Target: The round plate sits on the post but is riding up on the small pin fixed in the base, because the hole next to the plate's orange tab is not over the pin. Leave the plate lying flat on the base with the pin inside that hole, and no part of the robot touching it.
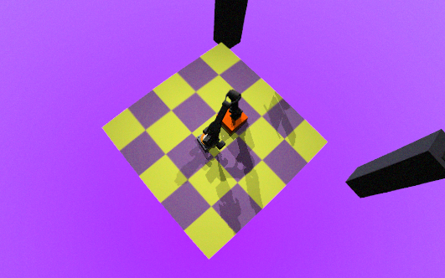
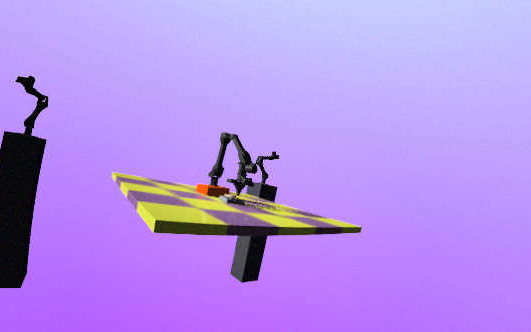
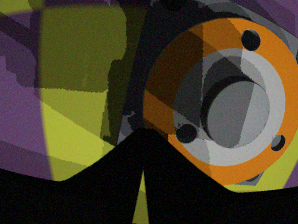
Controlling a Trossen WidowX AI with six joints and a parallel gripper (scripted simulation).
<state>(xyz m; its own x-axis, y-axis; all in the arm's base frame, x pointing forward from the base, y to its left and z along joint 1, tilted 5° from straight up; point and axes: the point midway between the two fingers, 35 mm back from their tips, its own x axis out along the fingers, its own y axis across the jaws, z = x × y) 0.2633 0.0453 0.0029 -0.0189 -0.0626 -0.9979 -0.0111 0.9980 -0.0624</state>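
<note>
Right now my gripper tip is 2 cm short of the grey base, 5 cm to the left of it and 2 cm above it.
</note>
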